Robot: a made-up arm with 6 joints.
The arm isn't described. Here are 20 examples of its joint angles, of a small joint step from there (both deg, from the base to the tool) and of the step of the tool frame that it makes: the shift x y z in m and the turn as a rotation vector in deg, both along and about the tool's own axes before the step.
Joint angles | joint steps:
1: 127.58 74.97 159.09 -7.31 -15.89 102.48 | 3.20 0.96 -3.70 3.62 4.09 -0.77
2: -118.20 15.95 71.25 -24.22 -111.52 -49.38 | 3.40 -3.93 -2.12 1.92 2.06 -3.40
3: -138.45 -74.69 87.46 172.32 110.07 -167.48 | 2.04 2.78 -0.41 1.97 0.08 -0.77
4: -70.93 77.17 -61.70 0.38 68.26 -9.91 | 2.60 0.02 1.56 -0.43 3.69 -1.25
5: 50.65 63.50 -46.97 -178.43 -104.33 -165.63 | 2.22 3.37 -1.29 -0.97 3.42 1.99
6: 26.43 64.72 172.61 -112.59 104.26 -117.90 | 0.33 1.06 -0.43 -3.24 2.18 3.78
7: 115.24 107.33 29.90 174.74 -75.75 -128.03 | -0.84 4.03 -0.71 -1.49 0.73 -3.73
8: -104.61 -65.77 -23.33 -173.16 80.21 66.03 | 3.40 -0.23 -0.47 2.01 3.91 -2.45
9: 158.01 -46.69 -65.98 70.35 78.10 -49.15 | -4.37 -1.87 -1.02 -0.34 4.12 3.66
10: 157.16 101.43 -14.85 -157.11 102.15 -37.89 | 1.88 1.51 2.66 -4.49 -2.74 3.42
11: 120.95 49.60 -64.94 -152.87 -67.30 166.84 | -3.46 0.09 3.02 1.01 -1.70 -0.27
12: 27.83 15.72 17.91 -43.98 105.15 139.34 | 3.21 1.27 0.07 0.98 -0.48 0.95
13: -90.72 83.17 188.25 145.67 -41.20 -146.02 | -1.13 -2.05 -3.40 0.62 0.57 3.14
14: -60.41 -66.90 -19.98 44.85 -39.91 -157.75 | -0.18 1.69 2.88 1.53 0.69 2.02
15: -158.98 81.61 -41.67 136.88 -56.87 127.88 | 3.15 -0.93 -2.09 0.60 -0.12 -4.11
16: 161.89 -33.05 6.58 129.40 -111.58 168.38 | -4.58 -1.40 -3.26 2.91 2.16 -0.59
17: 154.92 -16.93 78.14 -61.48 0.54 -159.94 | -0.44 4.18 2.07 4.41 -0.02 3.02
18: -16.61 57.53 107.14 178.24 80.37 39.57 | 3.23 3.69 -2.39 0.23 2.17 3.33
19: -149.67 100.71 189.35 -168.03 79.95 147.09 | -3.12 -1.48 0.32 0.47 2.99 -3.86
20: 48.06 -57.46 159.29 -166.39 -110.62 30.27 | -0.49 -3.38 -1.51 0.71 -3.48 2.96
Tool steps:
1: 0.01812 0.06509 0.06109 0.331 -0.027 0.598
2: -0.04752 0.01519 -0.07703 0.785 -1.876 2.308
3: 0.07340 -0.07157 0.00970 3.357 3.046 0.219
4: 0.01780 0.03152 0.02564 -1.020 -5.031 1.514
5: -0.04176 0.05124 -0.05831 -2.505 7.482 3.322
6: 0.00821 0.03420 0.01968 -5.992 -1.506 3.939
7: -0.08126 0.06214 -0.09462 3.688 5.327 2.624
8: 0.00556 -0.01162 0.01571 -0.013 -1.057 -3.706
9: -0.02809 0.00853 0.00758 -5.529 -1.897 -1.046
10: -0.03466 -0.03700 -0.00343 -2.793 1.097 -4.477
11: 0.01230 -0.05421 0.04605 0.933 -5.269 -0.889
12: -0.06735 -0.01575 0.03438 0.731 -3.025 1.934
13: 0.01929 0.00408 -0.04440 -4.777 1.079 1.666
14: 0.00427 0.03457 -0.02182 -2.706 0.616 2.203
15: -0.04291 -0.00479 -0.02341 0.616 0.996 1.289
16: -0.00005 0.00047 0.01549 -0.897 2.042 6.435
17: 0.01644 0.06597 0.07857 -7.885 -1.692 1.218
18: 0.13730 -0.10181 -0.00627 -5.033 -4.669 -7.283
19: -0.01033 -0.04469 0.04665 3.725 -1.049 -3.669
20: 0.02864 -0.01945 0.03283 -2.871 4.797 2.489
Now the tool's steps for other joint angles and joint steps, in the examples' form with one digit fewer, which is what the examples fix.
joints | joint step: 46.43 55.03 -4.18 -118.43 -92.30 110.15 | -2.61 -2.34 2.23 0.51 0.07 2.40
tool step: -0.0283 0.0240 0.1038 -7.16 -1.69 0.23
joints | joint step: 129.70 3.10 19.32 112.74 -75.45 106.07 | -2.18 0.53 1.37 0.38 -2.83 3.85
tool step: 0.0350 0.0213 0.0077 -4.11 -0.65 5.13
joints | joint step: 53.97 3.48 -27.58 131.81 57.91 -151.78 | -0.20 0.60 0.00 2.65 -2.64 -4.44
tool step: 0.0052 -0.0203 0.0083 3.50 -1.05 -3.22
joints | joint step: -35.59 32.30 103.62 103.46 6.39 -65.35 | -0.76 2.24 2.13 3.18 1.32 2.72
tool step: -0.0088 0.0197 -0.0344 -6.57 0.09 1.28
